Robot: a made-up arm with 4 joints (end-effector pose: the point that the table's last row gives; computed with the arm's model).
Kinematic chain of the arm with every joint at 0, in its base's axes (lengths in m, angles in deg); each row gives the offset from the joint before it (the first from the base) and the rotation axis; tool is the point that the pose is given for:
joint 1: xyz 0 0 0.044 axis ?
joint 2: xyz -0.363 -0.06 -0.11 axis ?
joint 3: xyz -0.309 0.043 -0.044 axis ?
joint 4: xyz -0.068 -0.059 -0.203 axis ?
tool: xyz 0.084 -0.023 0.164
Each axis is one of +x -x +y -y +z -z.
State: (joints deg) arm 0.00 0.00 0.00 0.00
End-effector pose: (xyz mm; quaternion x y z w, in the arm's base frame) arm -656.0 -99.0 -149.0 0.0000 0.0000 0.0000 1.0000
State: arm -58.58 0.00 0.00 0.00
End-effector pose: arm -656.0 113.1 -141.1 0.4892 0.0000 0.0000 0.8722
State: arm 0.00 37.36 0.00 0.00
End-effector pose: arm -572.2 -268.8 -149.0 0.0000 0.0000 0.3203 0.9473
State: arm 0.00 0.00 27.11 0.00
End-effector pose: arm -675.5 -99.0 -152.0 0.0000 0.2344 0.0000 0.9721
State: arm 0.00 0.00 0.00 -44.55
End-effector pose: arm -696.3 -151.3 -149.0 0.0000 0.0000 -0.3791 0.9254
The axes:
joint 1: -x
joint 2: +z
joint 3: +y
joint 4: +z

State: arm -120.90 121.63 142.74 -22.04
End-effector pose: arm -129.4 264.3 -156.7 -0.2647 -0.0665 0.3773 0.8850
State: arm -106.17 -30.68 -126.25 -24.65
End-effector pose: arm -637.8 121.3 99.4 0.2919 -0.3672 -0.8383 0.2780
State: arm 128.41 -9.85 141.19 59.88
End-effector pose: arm -679.2 -119.2 86.6 -0.0365 0.4633 -0.6356 0.6165
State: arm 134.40 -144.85 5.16 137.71
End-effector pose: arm 19.0 -227.4 72.7 -0.9082 -0.0710 0.0083 0.4123
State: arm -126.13 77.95 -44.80 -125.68
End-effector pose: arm -372.6 485.9 -151.3 0.9227 0.3688 -0.0999 0.0505
